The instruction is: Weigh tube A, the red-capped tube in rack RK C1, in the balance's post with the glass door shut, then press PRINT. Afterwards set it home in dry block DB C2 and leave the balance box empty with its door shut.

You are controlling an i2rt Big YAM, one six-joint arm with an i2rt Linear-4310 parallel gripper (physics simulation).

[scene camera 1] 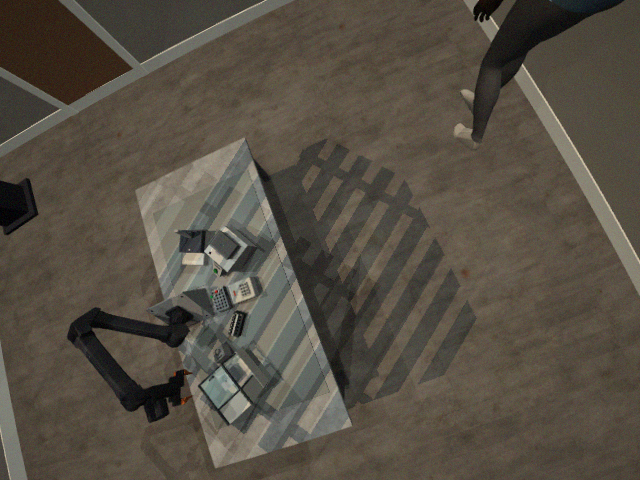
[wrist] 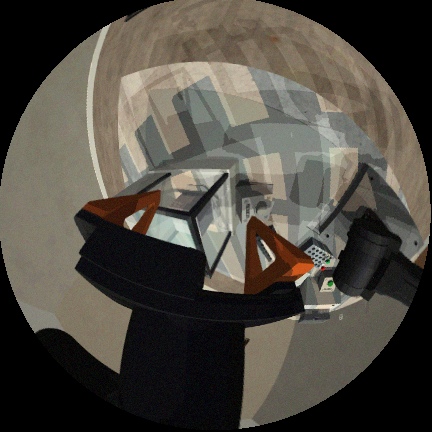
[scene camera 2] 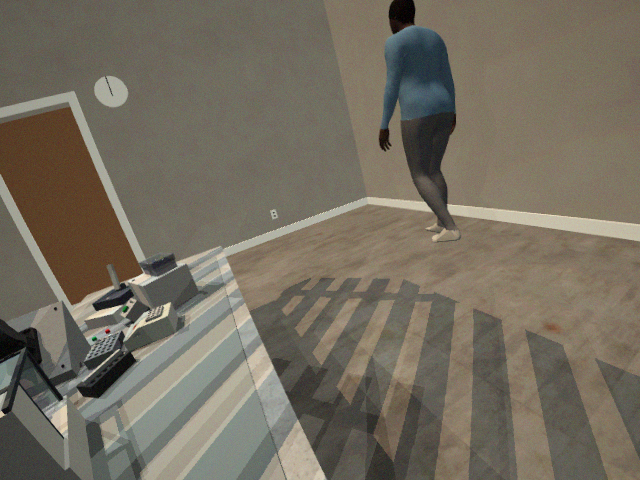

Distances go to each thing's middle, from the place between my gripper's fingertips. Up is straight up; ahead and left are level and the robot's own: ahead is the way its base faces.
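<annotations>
Balance with glass box (scene camera 2: 49, 430): 110 mm to the right of my hand, 140 mm ahead, 100 mm below. Grey box (scene camera 2: 163, 281): 550 mm to the left of my hand, 400 mm ahead, 120 mm below. Nearest to my hand of the things named here, going by their middles: the balance with glass box.
</annotations>
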